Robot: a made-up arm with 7 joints. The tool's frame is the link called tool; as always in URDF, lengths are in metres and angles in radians.
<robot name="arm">
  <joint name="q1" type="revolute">
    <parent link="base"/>
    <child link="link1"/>
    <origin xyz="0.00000 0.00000 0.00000" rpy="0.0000 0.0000 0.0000"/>
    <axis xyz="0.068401 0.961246 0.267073"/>
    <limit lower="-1.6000" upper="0.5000" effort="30" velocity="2.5"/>
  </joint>
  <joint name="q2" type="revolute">
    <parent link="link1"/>
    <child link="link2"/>
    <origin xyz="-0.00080 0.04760 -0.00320" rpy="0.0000 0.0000 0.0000"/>
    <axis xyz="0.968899 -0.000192 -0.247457"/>
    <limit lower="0.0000" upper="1.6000" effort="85" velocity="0.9"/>
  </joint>
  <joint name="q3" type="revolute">
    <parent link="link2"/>
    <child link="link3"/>
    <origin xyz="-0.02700 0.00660 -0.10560" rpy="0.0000 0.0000 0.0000"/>
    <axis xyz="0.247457 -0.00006 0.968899"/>
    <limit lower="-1.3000" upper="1.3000" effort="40" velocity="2.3"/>
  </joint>
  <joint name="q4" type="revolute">
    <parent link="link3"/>
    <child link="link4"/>
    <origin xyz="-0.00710 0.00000 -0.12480" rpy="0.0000 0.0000 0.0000"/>
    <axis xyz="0.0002 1 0.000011"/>
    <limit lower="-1.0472" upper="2.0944" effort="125" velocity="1.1"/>
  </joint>
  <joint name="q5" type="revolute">
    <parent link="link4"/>
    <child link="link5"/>
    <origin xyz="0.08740 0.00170 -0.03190" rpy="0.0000 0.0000 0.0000"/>
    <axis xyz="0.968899 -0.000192 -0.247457"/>
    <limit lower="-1.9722" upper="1.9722" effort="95" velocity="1.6"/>
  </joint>
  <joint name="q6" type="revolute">
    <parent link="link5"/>
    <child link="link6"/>
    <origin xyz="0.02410 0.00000 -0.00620" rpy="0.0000 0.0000 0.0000"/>
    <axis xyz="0.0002 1 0.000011"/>
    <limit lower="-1.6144" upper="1.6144" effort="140" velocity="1.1"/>
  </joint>
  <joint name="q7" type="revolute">
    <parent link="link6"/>
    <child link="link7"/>
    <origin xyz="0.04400 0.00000 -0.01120" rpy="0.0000 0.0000 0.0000"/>
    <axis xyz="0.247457 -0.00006 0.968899"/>
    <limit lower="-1.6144" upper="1.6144" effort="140" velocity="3"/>
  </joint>
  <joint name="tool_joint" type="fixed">
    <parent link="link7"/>
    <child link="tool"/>
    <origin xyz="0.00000 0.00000 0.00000" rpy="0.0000 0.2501 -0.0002"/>
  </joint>
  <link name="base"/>
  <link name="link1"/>
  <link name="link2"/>
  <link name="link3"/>
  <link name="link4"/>
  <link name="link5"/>
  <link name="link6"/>
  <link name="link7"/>
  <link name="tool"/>
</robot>
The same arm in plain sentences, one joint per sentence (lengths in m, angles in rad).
The arm has seven revolute joints in a row. What follows holds with every joint at zero, and every direction is one of the base frame's. The first joint lies at the same point as the base frame's origin and rotates about the direction (0.068403, 0.961235, 0.26711), from -1.6 to 0.5 rad. The second joint lies 0.0008 m along -x and 0.0476 m along +y and 0.0032 m along -z from the first joint and rotates about the direction (0.968889, -0.0002, -0.247497), from 0 to 1.6 rad. The third joint lies 0.027 m along -x and 0.0066 m along +y and 0.1056 m along -z from the second joint and rotates about the direction (0.247497, -0.0001, 0.968889), from -1.3 to 1.3 rad. The fourth joint lies 0.0071 m along -x and 0.1248 m along -z from the third joint and rotates about the direction (0.0002, 1, 0), from -1.0472 to 2.0944 rad. The fifth joint lies 0.0874 m along +x and 0.0017 m along +y and 0.0319 m along -z from the fourth joint and rotates about the direction (0.968889, -0.0002, -0.247497), from -1.9722 to 1.9722 rad. The sixth joint lies 0.0241 m along +x and 0.0062 m along -z from the fifth joint and rotates about the direction (0.0002, 1, 0), from -1.6144 to 1.6144 rad. The seventh joint lies 0.044 m along +x and 0.0112 m along -z from the sixth joint and rotates about the direction (0.247497, -0.0001, 0.968889), from -1.6144 to 1.6144 rad. The tool frame, which is the frame that the pose is given for, lies at the same point as the seventh joint; its axes are the base frame's turned by roll 0, pitch 0.2501 and yaw -0.0002 rad (as in URDF: about the fixed x, then y, then z).
